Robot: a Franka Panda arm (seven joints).
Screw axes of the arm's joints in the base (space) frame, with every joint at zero. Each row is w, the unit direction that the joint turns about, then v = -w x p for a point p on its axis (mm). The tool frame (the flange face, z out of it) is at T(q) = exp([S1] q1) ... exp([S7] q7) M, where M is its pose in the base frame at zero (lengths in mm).
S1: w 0 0 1 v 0 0 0
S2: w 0 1 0 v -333 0 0
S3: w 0 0 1 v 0 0 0
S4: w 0 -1 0 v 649 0 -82.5
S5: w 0 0 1 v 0 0 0
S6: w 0 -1 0 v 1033 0 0
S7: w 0 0 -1 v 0 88 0
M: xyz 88 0 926 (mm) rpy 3.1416 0 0 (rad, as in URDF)
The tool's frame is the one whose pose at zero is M.
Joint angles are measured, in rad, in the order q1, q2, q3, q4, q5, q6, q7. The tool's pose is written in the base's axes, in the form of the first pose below.
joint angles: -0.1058, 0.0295, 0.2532, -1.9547, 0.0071, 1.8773, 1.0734
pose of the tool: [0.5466, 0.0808, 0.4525], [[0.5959, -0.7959, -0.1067], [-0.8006, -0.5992, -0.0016], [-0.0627, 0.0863, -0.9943]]
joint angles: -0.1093, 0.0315, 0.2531, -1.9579, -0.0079, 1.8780, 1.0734
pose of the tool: [0.5468, 0.0776, 0.4500], [[0.5977, -0.7942, -0.1091], [-0.7999, -0.5999, -0.0155], [-0.0531, 0.0965, -0.9939]]
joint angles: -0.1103, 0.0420, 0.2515, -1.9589, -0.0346, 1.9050, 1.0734
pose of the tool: [0.5513, 0.0745, 0.4459], [[0.6054, -0.7908, -0.0901], [-0.7955, -0.6050, -0.0353], [-0.0266, 0.0931, -0.9953]]
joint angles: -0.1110, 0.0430, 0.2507, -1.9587, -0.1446, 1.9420, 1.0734
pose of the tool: [0.5570, 0.0671, 0.4490], [[0.6407, -0.7669, -0.0365], [-0.7639, -0.6321, -0.1301], [0.0766, 0.1113, -0.9908]]
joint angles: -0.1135, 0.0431, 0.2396, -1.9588, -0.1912, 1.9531, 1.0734
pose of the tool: [0.5597, 0.0569, 0.4501], [[0.6448, -0.7641, -0.0193], [-0.7553, -0.6330, -0.1700], [0.1177, 0.1242, -0.9853]]
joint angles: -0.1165, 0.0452, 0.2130, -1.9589, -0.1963, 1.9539, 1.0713
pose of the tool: [0.5615, 0.0401, 0.4489], [[0.6257, -0.7797, -0.0250], [-0.7707, -0.6128, -0.1747], [0.1209, 0.1286, -0.9843]]
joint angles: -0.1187, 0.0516, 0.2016, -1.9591, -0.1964, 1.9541, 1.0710
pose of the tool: [0.5627, 0.0325, 0.4452], [[0.6162, -0.7869, -0.0337], [-0.7789, -0.6025, -0.1742], [0.1168, 0.1336, -0.9841]]
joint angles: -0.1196, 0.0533, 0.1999, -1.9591, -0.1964, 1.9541, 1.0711
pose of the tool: [0.5630, 0.0310, 0.4443], [[0.6143, -0.7883, -0.0358], [-0.7805, -0.6004, -0.1740], [0.1157, 0.1348, -0.9841]]
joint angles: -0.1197, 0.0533, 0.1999, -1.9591, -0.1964, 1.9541, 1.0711
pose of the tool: [0.5630, 0.0309, 0.4443], [[0.6142, -0.7883, -0.0358], [-0.7806, -0.6003, -0.1740], [0.1157, 0.1348, -0.9841]]
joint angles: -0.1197, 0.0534, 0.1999, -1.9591, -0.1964, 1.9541, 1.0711
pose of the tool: [0.5630, 0.0309, 0.4442], [[0.6142, -0.7883, -0.0359], [-0.7806, -0.6003, -0.1740], [0.1156, 0.1349, -0.9841]]
